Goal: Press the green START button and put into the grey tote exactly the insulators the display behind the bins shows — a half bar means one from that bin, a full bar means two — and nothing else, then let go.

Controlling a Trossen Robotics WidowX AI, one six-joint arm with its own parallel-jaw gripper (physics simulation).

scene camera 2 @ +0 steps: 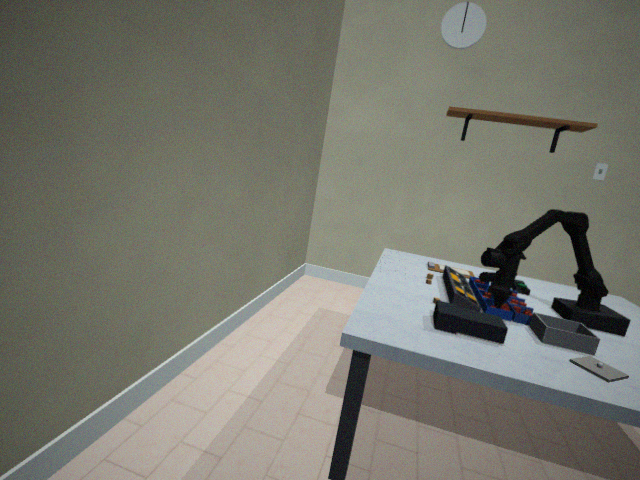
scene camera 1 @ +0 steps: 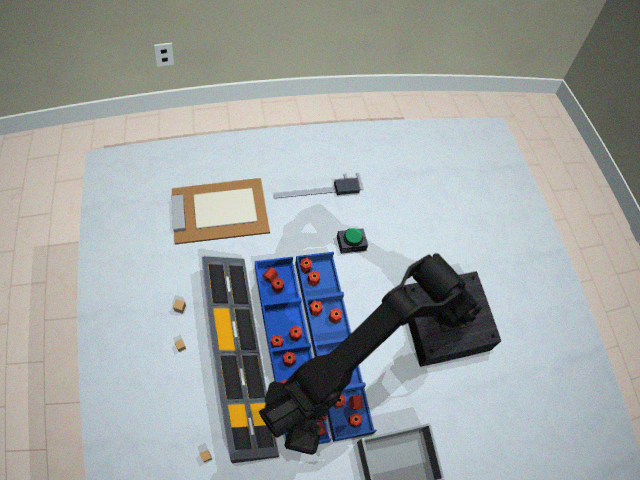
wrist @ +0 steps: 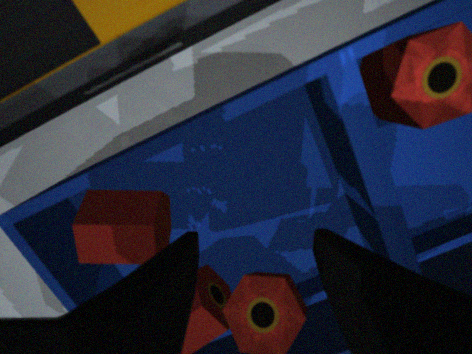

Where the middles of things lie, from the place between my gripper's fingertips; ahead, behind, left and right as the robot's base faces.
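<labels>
Going by their middles, the grey tote (scene camera 1: 413, 446) is the nearest to my hand of the things named here. The tote is 130 mm to the left of my hand, 170 mm behind it and 10 mm above it. I see the brown board with pad (scene camera 1: 214, 211) 530 mm to the right of my hand, 140 mm ahead of it and 10 mm below it. The grey caliper-like tool (scene camera 1: 347, 185) is 580 mm to the right of my hand and 110 mm behind it. Of the things named here, that tool is the farthest from my hand, going by their middles.
</labels>
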